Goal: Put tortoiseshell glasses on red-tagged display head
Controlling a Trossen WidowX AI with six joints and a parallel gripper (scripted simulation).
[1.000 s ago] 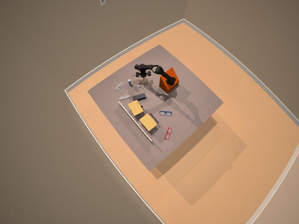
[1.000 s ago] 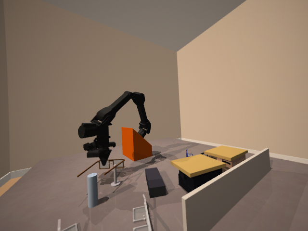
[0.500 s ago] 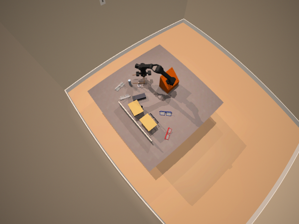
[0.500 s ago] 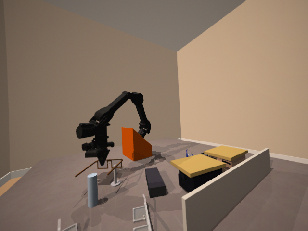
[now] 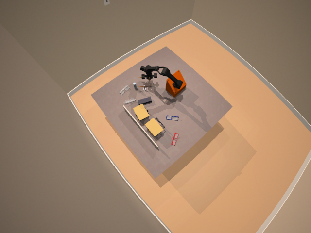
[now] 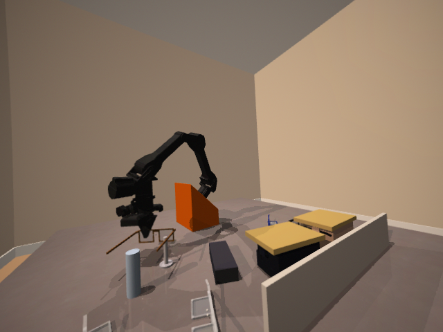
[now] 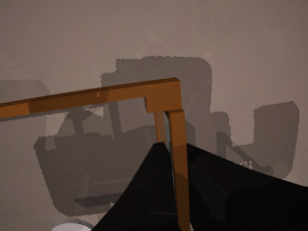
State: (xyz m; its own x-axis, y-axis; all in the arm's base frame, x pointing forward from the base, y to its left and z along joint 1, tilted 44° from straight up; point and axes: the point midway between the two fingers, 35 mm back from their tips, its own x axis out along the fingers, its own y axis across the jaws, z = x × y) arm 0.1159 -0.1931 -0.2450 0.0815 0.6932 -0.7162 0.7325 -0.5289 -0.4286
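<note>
The peg stand is 12 cm ahead of my gripper tip, 3 cm below it and 2 cm to the left of it. The rest, counted from my gripper tip: black box 24 cm ahead, 14 cm to the left, 4 cm below; long low panel 52 cm ahead, 33 cm to the left.
</note>
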